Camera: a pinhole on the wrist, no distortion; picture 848 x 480 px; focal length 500.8 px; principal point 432.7 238.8 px. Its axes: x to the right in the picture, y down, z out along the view. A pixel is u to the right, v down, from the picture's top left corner.
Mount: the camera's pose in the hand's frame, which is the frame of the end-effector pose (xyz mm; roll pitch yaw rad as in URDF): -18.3 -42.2 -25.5 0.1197 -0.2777 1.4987
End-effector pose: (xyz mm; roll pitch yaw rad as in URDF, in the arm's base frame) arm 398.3 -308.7 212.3 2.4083 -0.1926 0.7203
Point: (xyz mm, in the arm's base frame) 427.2 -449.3 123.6
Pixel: outside the picture
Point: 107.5 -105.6 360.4
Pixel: behind the camera
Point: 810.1 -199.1 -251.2
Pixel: 438 33
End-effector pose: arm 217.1 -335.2 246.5 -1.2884 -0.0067 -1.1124
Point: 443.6 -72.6 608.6
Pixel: 327 406
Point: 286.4 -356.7 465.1
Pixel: 144 74
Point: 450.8 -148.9 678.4
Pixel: 261 321
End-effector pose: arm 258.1 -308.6 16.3 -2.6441 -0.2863 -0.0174
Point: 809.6 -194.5 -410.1
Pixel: outside the picture
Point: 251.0 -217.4 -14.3
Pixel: 441 283
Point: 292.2 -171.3 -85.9
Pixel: 501 240
